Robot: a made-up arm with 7 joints.
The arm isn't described. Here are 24 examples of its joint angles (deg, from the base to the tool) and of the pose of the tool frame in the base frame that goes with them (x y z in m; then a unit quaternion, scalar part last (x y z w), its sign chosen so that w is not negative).
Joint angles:
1: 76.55 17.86 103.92 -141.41 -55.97 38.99 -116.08
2: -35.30 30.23 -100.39 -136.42 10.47 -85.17 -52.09
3: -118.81 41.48 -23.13 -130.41 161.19 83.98 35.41
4: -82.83 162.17 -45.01 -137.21 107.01 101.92 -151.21
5: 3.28 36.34 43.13 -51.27 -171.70 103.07 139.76
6: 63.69 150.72 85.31 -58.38 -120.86 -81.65 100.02
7: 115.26 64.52 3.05 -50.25 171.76 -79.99 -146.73
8: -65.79 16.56 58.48 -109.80 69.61 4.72 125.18
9: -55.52 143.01 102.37 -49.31 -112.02 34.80 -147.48
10: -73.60 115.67 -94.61 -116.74 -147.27 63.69 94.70
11: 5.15 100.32 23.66 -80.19 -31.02 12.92 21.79
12: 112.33 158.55 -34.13 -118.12 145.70 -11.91 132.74
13: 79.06 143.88 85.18 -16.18 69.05 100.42 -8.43
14: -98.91 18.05 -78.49 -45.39 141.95 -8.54 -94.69
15: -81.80 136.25 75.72 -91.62 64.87 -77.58 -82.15
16: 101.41 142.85 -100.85 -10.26 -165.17 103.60 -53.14
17: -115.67 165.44 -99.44 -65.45 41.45 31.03 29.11
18: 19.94 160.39 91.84 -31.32 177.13 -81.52 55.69
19: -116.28 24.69 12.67 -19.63 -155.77 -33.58 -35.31
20: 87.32 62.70 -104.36 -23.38 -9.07 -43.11 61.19
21: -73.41 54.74 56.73 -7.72 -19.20 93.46 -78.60
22: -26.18 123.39 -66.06 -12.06 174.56 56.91 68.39
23: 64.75 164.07 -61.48 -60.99 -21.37 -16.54 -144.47
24: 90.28 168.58 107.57 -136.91 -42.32 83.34 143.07
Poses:
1: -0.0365 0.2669 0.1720 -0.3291 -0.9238 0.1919 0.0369
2: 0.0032 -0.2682 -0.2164 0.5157 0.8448 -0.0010 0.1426
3: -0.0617 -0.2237 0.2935 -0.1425 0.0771 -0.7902 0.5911
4: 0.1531 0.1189 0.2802 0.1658 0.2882 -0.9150 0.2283
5: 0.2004 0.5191 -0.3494 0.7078 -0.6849 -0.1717 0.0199
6: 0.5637 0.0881 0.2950 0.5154 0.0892 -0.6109 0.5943
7: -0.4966 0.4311 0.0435 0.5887 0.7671 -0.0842 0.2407
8: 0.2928 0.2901 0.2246 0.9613 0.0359 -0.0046 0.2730
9: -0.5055 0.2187 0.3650 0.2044 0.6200 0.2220 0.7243
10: 0.3673 0.2299 -0.0680 -0.4301 0.5998 0.6432 0.2037
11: 0.3900 0.3806 0.2050 0.7454 -0.4202 -0.3433 0.3872
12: -0.1684 0.3518 -0.1866 0.4890 -0.0789 0.8495 0.1817
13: 0.4565 0.4576 0.2516 0.2943 0.0397 0.3062 0.9044
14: 0.5789 -0.3303 0.0372 0.0658 -0.7379 -0.5083 0.4391
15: -0.5005 0.0393 0.2059 -0.1849 0.0850 -0.3983 0.8944
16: 0.3244 0.5925 0.1574 0.3953 0.6532 0.2703 0.5865
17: -0.1546 0.6020 0.0673 0.4691 -0.4319 0.5509 0.5384
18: 0.2096 0.0452 0.6511 0.7314 0.3758 -0.2479 0.5123
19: 0.5553 -0.0616 0.4097 -0.7799 -0.0558 0.5832 0.2202
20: -0.5938 0.3294 0.1291 -0.3192 0.6878 0.0116 0.6519
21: 0.5335 0.4421 0.0150 -0.0386 -0.0973 -0.3196 0.9417
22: -0.0186 0.6102 0.3296 -0.2891 -0.4977 0.8037 0.1512
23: 0.2908 0.5473 0.1438 0.6037 -0.2409 0.3846 0.6554
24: 0.1962 -0.2802 0.0065 -0.5301 -0.7652 0.0014 0.3653
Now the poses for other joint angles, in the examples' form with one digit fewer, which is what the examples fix.
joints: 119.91 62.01 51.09 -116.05 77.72 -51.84 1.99
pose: -0.044 0.417 -0.139 0.262 -0.636 0.014 0.726
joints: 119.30 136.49 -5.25 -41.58 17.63 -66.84 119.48
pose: 0.095 0.652 -0.137 0.025 0.214 0.196 0.957
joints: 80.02 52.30 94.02 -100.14 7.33 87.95 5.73
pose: 0.001 0.468 0.203 0.711 0.071 0.417 0.562
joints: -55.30 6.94 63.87 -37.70 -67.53 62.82 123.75
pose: 0.608 0.161 -0.254 0.045 -0.289 0.899 0.326
